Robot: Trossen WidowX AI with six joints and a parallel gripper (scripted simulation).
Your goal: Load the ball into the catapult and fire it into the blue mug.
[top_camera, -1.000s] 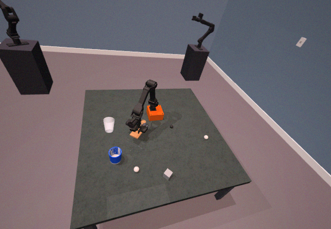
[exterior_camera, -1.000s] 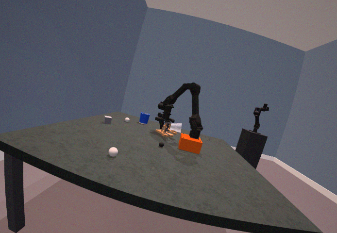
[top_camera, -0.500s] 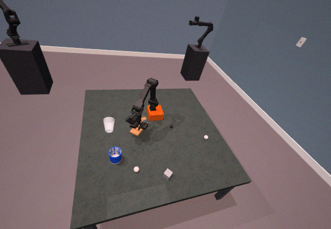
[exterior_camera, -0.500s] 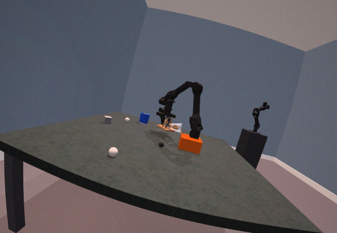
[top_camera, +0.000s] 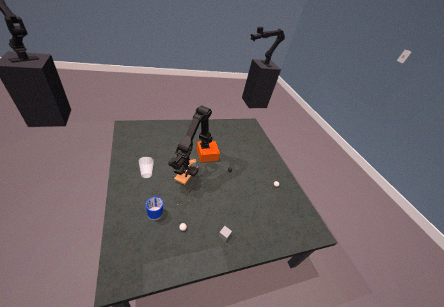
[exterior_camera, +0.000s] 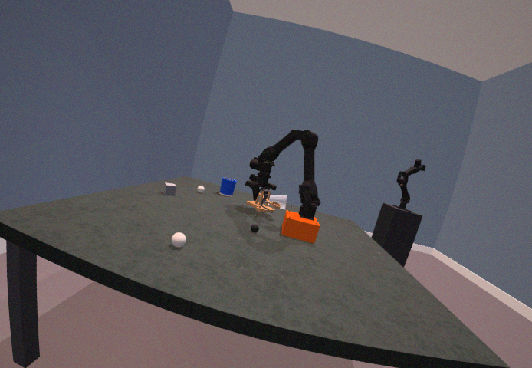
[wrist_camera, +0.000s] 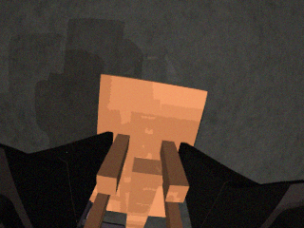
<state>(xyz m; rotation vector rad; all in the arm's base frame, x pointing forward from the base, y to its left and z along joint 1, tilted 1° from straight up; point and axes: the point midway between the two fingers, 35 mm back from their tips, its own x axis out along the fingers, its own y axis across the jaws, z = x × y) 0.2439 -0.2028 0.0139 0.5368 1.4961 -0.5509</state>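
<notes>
My gripper tip is now 350 mm to the right of the black ball, 40 mm past it and 40 mm above it. Round my gripper tip: blue mug 220 mm ahead, 190 mm to the right, 20 mm below; then grey cube 430 mm ahead, 170 mm to the left, 30 mm below; then wooden catapult 60 mm to the left, 50 mm behind, 20 mm above.
</notes>
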